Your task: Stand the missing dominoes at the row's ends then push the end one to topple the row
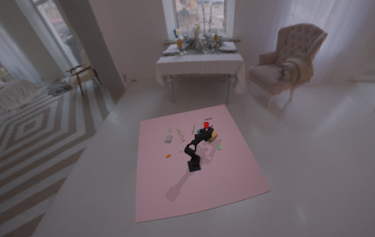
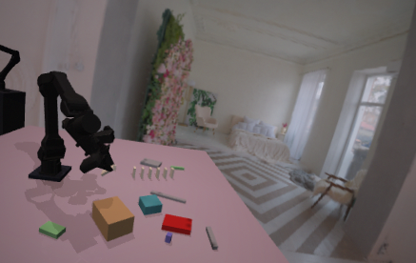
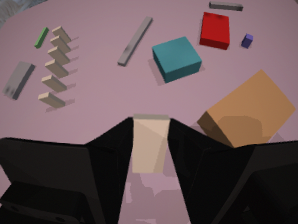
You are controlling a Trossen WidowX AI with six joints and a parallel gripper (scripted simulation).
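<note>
My gripper tip is now 15 cm short of the teal block, 2 cm to the left of it and 11 cm above it. The rest, counted from my gripper tip: tan cube (5 cm ahead, 13 cm to the right, 10 cm below); green tile (10 cm behind, 20 cm to the right, 12 cm below); grey bar (22 cm ahead, 7 cm to the left, 12 cm below).
</note>
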